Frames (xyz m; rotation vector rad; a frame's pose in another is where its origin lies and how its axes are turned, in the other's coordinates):
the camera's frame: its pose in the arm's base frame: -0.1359 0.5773 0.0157 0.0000 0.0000 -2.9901
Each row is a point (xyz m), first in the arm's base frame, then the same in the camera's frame.
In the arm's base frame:
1: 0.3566 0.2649 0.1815
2: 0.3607 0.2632 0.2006
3: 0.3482 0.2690 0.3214
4: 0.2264 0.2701 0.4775
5: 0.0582 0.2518 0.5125
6: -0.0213 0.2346 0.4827
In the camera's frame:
1: -0.4397 0.3831 0.1658
2: -0.4435 0.3854 0.1849
3: -0.4320 0.3778 0.3057
4: -0.3118 0.3584 0.4618
5: -0.1428 0.3511 0.4968
6: -0.0616 0.3561 0.4670

